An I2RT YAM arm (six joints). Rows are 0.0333 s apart.
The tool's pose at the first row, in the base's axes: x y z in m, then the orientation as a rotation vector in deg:
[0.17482, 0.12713, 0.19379, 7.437, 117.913, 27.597]
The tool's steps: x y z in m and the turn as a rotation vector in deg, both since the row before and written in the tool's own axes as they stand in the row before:
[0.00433, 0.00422, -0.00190, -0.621, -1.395, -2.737]
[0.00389, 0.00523, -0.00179, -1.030, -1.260, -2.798]
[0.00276, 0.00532, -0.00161, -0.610, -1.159, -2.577]
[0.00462, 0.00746, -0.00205, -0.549, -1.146, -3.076]
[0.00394, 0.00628, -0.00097, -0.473, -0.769, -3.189]
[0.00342, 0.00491, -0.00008, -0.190, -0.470, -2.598]
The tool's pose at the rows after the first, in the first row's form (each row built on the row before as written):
[0.17054, 0.13169, 0.19276, 4.554, 116.295, 26.332]
[0.16638, 0.13698, 0.19210, 1.367, 114.659, 25.457]
[0.16277, 0.14203, 0.19205, -1.327, 113.188, 24.311]
[0.15743, 0.14919, 0.19085, -4.445, 111.652, 22.782]
[0.15349, 0.15531, 0.18913, -7.671, 110.432, 21.116]
[0.15082, 0.16020, 0.18695, -10.182, 109.579, 19.569]

